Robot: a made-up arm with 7 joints. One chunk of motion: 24 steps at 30 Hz.
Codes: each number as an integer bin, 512 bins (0 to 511) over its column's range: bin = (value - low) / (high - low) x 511, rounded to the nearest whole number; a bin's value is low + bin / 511 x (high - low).
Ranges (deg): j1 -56..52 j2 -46..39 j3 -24..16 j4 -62..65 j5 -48..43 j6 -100..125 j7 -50..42
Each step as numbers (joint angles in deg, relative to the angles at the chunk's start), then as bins.
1 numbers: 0.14 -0.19 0.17 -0.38 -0.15 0.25 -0.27
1 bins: 266 275 309 248 269 228 276
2 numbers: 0.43 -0.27 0.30 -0.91 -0.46 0.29 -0.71
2 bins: 267 275 310 246 267 228 274
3 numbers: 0.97 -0.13 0.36 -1.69 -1.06 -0.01 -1.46
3 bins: 270 276 311 243 264 227 270
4 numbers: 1.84 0.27 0.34 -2.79 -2.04 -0.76 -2.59
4 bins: 274 278 311 238 258 225 263
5 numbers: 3.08 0.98 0.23 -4.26 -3.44 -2.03 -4.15
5 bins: 280 282 310 232 250 223 255
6 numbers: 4.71 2.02 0.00 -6.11 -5.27 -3.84 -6.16
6 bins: 287 289 307 225 240 218 244
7 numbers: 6.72 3.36 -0.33 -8.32 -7.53 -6.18 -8.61
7 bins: 297 297 302 216 227 213 230
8 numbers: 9.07 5.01 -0.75 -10.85 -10.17 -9.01 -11.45
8 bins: 308 307 297 206 212 207 214
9 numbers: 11.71 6.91 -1.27 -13.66 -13.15 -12.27 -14.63
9 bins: 320 318 290 195 196 199 196
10 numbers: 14.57 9.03 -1.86 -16.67 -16.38 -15.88 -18.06
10 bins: 334 331 283 182 178 191 177
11 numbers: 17.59 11.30 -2.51 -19.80 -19.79 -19.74 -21.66
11 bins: 348 344 275 170 158 182 157
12 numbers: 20.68 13.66 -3.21 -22.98 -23.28 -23.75 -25.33
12 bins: 363 359 266 157 139 173 137
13 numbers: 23.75 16.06 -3.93 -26.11 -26.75 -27.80 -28.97
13 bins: 377 373 256 144 119 164 117
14 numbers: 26.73 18.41 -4.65 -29.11 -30.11 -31.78 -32.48
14 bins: 391 387 247 132 100 155 97
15 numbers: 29.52 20.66 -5.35 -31.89 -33.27 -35.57 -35.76
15 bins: 405 401 238 121 83 146 79
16 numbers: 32.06 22.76 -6.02 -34.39 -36.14 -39.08 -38.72
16 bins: 417 413 230 111 67 138 63
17 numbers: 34.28 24.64 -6.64 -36.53 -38.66 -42.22 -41.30
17 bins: 427 425 222 102 52 131 48
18 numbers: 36.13 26.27 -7.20 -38.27 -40.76 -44.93 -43.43
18 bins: 436 434 215 95 41 125 36
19 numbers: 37.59 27.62 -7.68 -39.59 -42.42 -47.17 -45.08
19 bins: 443 443 208 90 31 120 27
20 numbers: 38.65 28.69 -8.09 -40.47 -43.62 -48.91 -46.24
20 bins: 448 449 203 87 25 116 21
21 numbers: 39.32 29.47 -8.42 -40.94 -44.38 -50.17 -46.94
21 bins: 451 454 199 85 20 113 17
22 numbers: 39.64 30.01 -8.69 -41.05 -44.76 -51.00 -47.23
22 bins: 453 457 196 84 18 111 15
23 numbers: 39.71 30.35 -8.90 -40.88 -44.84 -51.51 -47.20
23 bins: 453 459 193 85 18 110 16
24 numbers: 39.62 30.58 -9.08 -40.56 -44.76 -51.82 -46.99
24 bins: 452 460 191 86 18 109 17
